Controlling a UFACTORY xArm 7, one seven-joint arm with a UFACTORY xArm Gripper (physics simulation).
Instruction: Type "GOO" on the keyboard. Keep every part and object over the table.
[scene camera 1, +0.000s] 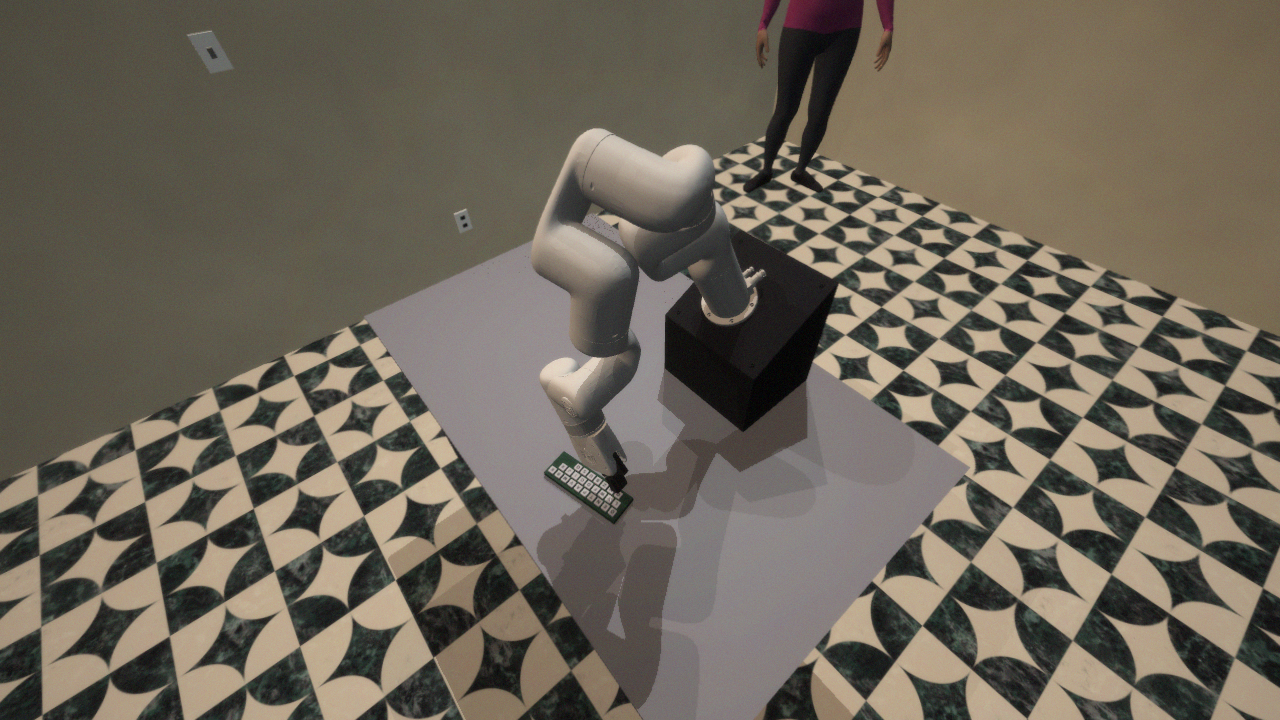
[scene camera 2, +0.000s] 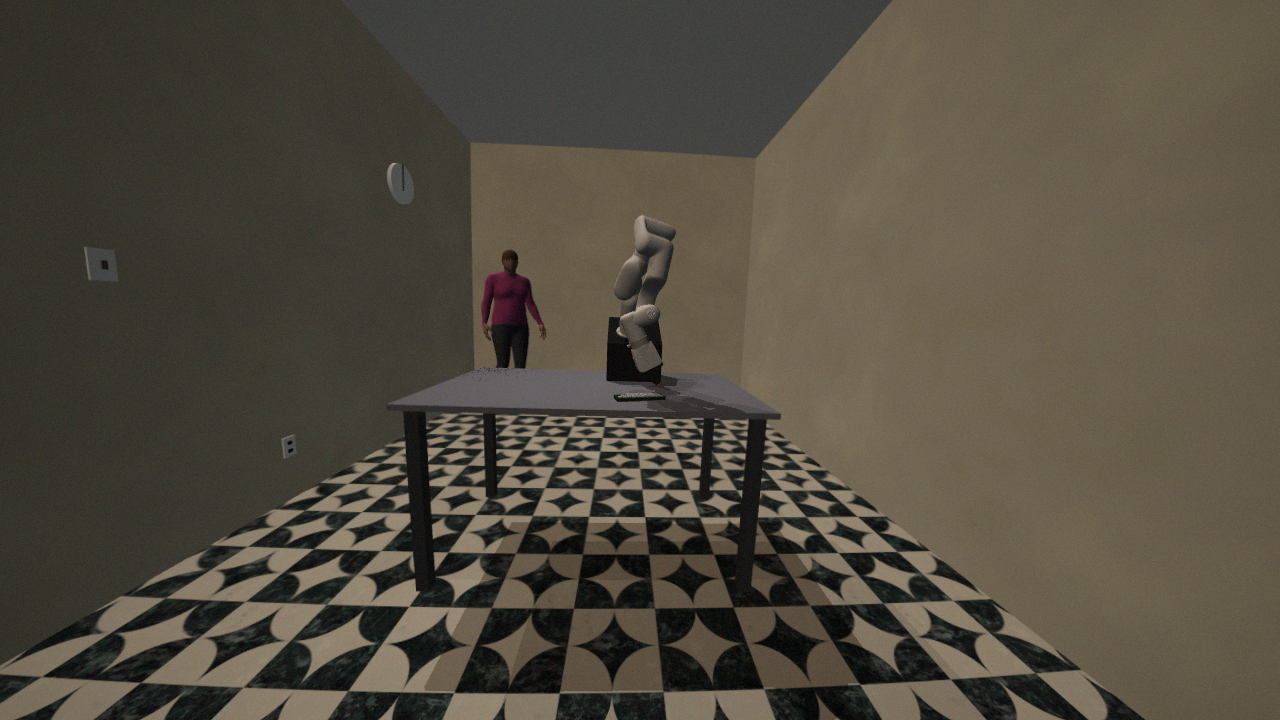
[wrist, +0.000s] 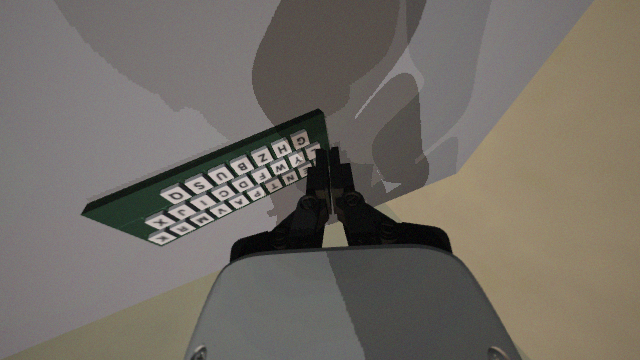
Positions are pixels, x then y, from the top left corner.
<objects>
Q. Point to my gripper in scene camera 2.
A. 657, 383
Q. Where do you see my gripper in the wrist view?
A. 329, 162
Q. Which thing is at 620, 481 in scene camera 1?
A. My gripper.
</objects>
